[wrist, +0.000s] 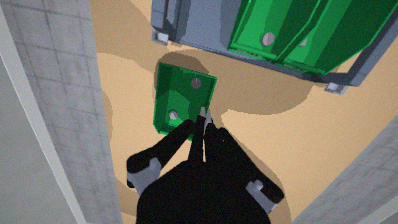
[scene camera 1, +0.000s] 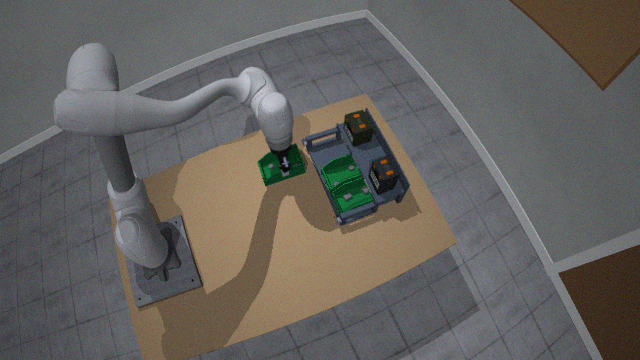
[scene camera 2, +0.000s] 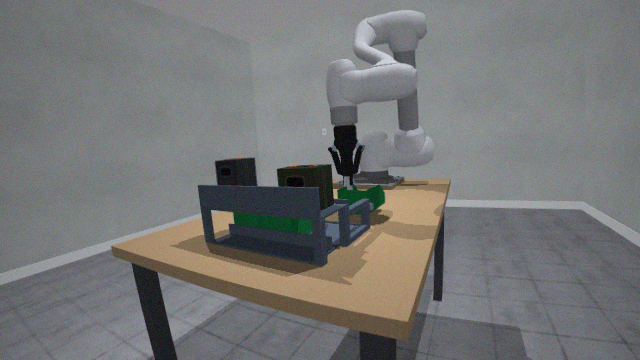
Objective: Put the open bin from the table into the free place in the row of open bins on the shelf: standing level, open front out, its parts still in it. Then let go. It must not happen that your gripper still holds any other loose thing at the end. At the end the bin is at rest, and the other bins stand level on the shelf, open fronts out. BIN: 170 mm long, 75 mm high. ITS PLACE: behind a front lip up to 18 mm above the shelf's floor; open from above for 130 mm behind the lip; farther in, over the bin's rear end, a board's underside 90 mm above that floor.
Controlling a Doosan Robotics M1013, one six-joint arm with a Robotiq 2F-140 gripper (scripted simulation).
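The gripper [scene camera 2: 348, 195] is visible, and it also appears in the wrist view [wrist: 204, 113].
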